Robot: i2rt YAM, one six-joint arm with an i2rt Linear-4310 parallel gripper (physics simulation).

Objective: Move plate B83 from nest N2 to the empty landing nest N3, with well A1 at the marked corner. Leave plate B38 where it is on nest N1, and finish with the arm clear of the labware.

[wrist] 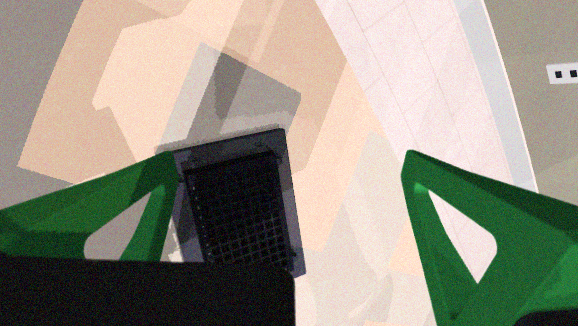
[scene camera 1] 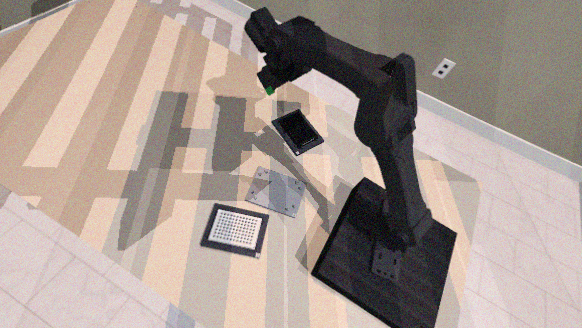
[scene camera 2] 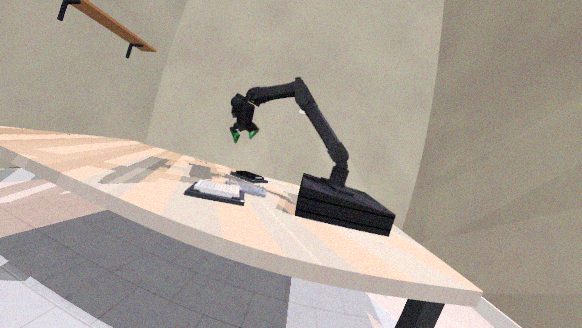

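A black well plate (scene camera 1: 299, 129) (scene camera 2: 248, 175) (wrist: 232, 205) sits on a dark nest (scene camera 1: 314, 143) (wrist: 295, 240) at the back. A white well plate (scene camera 1: 235, 229) (scene camera 2: 217, 188) sits on another dark nest (scene camera 1: 207, 236) nearer the front. The bare grey nest (scene camera 1: 280, 192) (scene camera 2: 256, 189) lies between them, with small studs. Plate and nest labels are not readable, so I cannot tell which plate is B83. My gripper (scene camera 1: 270, 90) (scene camera 2: 244, 137) (wrist: 289, 163) is open and empty, high above the table near the black plate. In the wrist view the black plate shows beside the left green finger, its lower part hidden.
The arm's black base box (scene camera 1: 335, 267) (scene camera 2: 345, 210) stands on the table, to the right of the nests. The table's front edge (scene camera 2: 200, 242) curves past the white plate. A wall outlet (scene camera 1: 444, 68) (wrist: 565, 74) and a wooden shelf (scene camera 2: 110, 22) are on the walls.
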